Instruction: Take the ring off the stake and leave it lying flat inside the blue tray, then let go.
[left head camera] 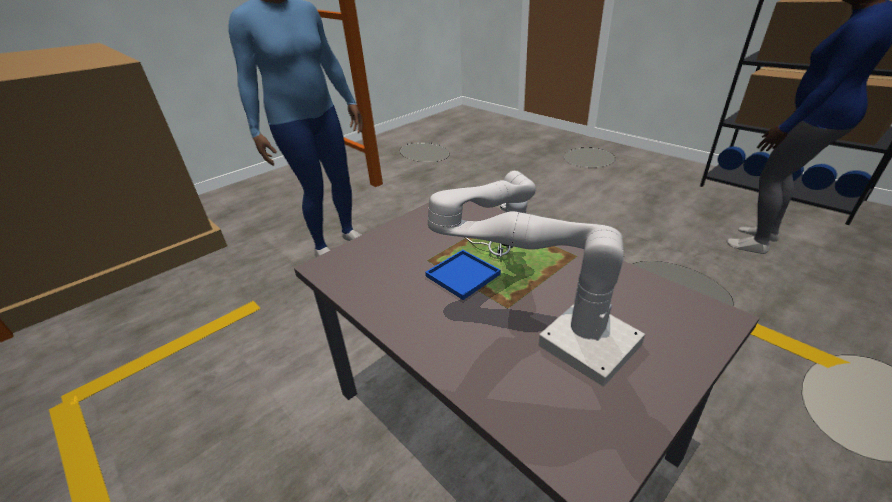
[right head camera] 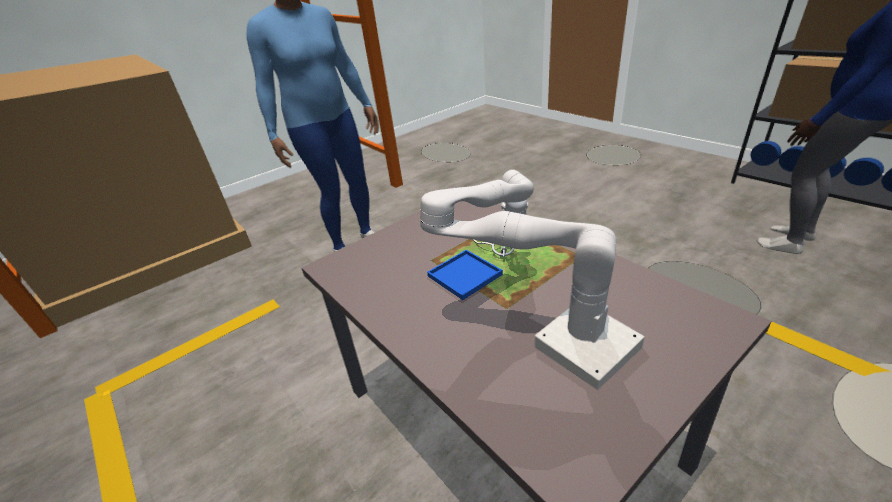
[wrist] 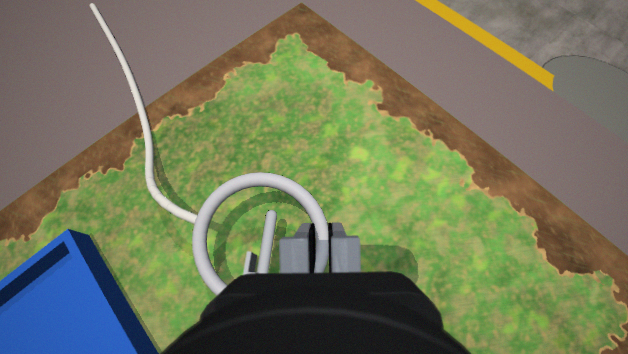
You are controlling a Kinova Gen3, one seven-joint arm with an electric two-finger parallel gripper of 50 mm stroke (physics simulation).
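Places are measured from the arm's base along level axes (x ahead, y left, z up), in metres.
Pixels of known places: gripper, between the fingertips: (left head camera: pixel 509 246) (wrist: pixel 321 240); arm's base, origin of its link: (left head camera: pixel 586 327) (right head camera: pixel 584 328).
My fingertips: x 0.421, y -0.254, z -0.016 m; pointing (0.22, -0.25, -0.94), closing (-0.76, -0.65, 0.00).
For each thing: its top centre in the pictures, then the offset to it from my fingertips. "*": a spot on its surface instead. Level surfaces: height alone.
- light grey ring, a spot on its surface: (wrist: pixel 262 179) * 0.048 m ahead, 0.003 m right, 0.017 m up
- thin grey stake, centre of its top: (wrist: pixel 252 270) 0.018 m ahead, 0.039 m left, 0.010 m up
- blue tray, centre of its top: (right head camera: pixel 464 270) (left head camera: pixel 462 270) 0.060 m ahead, 0.215 m left, 0.010 m down
- white cord, a spot on its surface: (wrist: pixel 148 155) * 0.146 m ahead, 0.033 m left, 0.017 m down
- brown mat, height of its surface: 0.031 m down
The light grey ring (left head camera: pixel 490 248) (right head camera: pixel 493 249) (wrist: pixel 262 179) is held level a little above the mat in the wrist view. My gripper (wrist: pixel 321 240) is shut on its right side, one finger on each side of the ring's bar. A thin grey stake (wrist: pixel 268 240) shows inside the ring's outline, left of the fingers; whether its tip stands above or below the ring is hard to tell. The blue tray (left head camera: pixel 444 286) (right head camera: pixel 445 287) (wrist: pixel 111 295) lies at the lower left in the wrist view, apart from the ring. The arm hides most of the gripper in both head views.
A white cord (wrist: pixel 148 155) runs from the ring's left side past the edge of the green and brown mat (left head camera: pixel 543 259) (right head camera: pixel 543 265) (wrist: pixel 310 110). The tray is beside the mat and overlaps its edge in the head views. Two people stand beyond the table (left head camera: pixel 387 318) (right head camera: pixel 387 318).
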